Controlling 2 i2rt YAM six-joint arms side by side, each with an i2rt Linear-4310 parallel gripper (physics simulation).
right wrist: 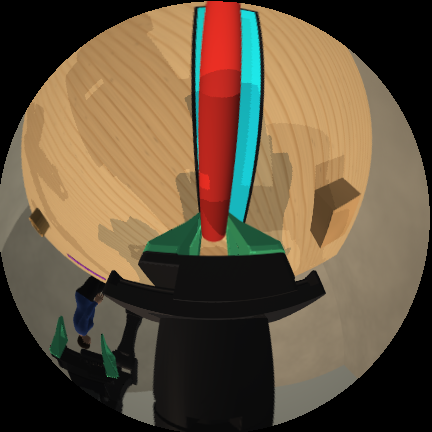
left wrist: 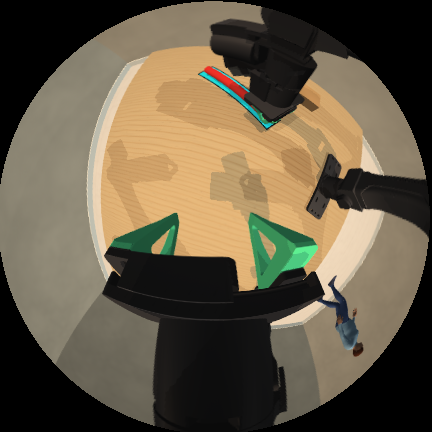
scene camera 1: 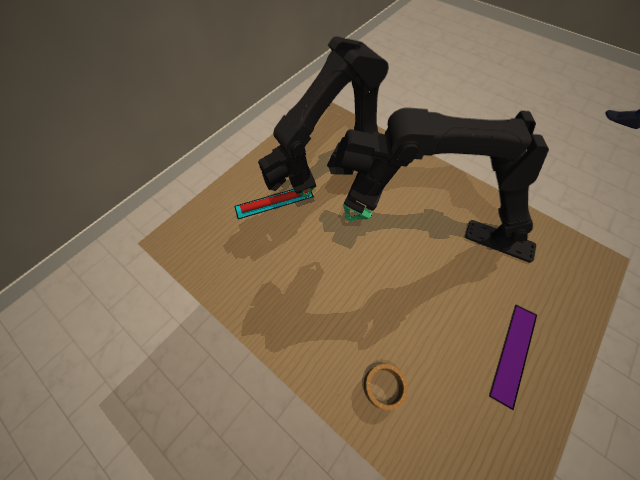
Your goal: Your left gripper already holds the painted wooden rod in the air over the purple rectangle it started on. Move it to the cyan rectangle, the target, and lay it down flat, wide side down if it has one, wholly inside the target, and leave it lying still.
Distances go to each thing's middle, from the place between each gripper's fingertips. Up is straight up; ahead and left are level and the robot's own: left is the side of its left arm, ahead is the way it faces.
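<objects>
My right hand is 10 mm above the cyan rectangle [right wrist: 252,64], 90 mm short of it and 70 mm to the left of it. From my right hand, the wooden ring [scene camera 1: 402,383] is 10 mm above, 320 mm ahead and 520 mm to the left; the wooden block [right wrist: 334,204] is 10 mm above, 80 mm behind and 150 mm to the right; and the purple rectangle [scene camera 1: 509,372] is 10 mm below, 40 mm ahead and 740 mm to the left. Going by its middle, the cyan rectangle is nearer to my right hand than to my left gripper.
My left gripper is 180 mm above the cyan rectangle, 40 mm short of it and 280 mm to the left of it. Counted from my left hand, the wooden block is 160 mm below, 140 mm behind and 370 mm to the right, the purple rectangle is 180 mm below, 10 mm behind and 530 mm to the left, and the wooden ring is 150 mm below, 270 mm ahead and 310 mm to the left.
</objects>
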